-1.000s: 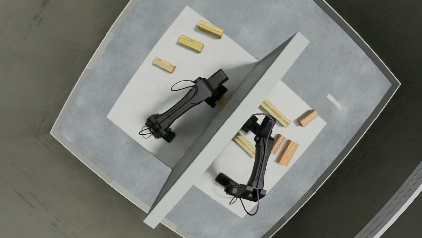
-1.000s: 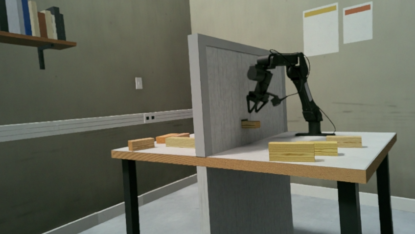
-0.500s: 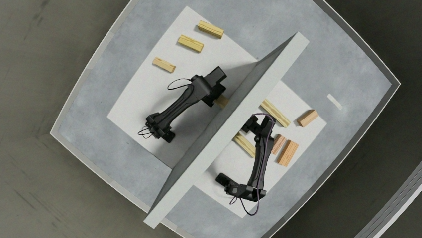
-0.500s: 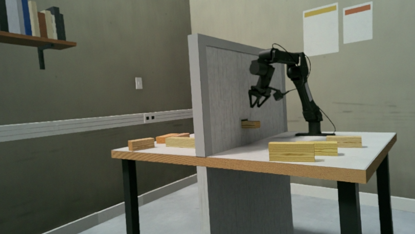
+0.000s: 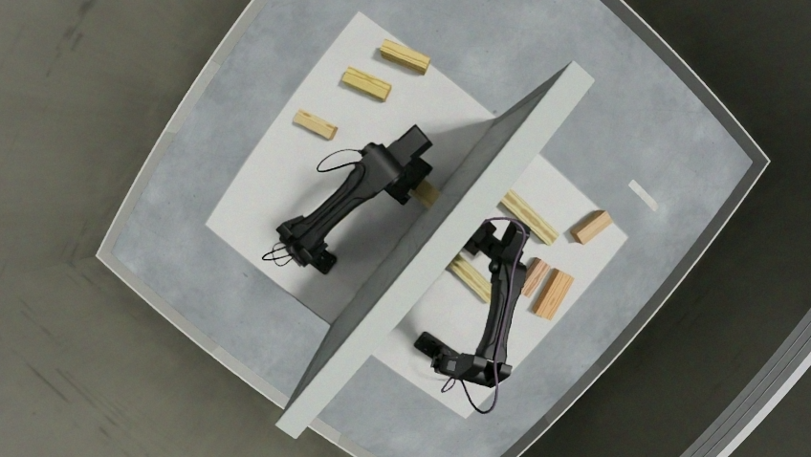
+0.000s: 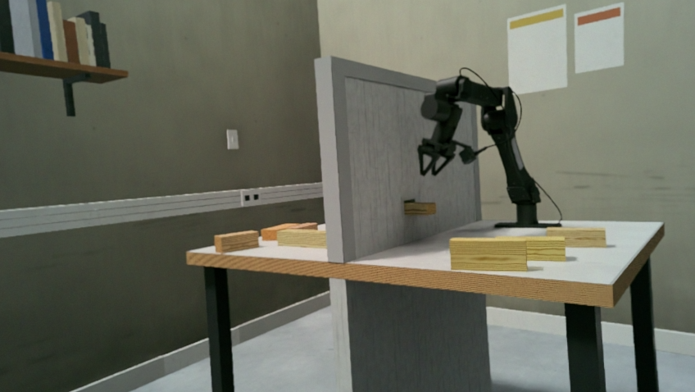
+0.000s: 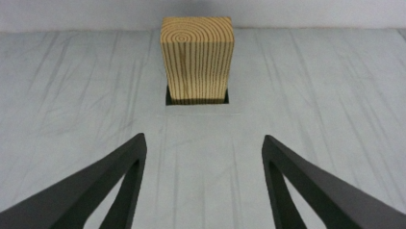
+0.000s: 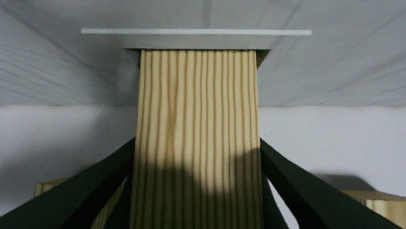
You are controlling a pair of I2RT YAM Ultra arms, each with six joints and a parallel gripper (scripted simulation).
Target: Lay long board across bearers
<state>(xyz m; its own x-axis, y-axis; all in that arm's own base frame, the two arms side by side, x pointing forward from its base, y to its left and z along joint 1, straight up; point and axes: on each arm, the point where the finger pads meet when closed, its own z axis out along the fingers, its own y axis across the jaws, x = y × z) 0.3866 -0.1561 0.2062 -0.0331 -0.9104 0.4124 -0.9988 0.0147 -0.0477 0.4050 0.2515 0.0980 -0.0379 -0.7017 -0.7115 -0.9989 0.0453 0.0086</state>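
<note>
My right hand is right at the long board. From my right hand the other things lie so: offcut: 370 mm to the right, 270 mm ahead, 70 mm below; wooden bearer: 160 mm to the right, 150 mm ahead, 70 mm below.
</note>
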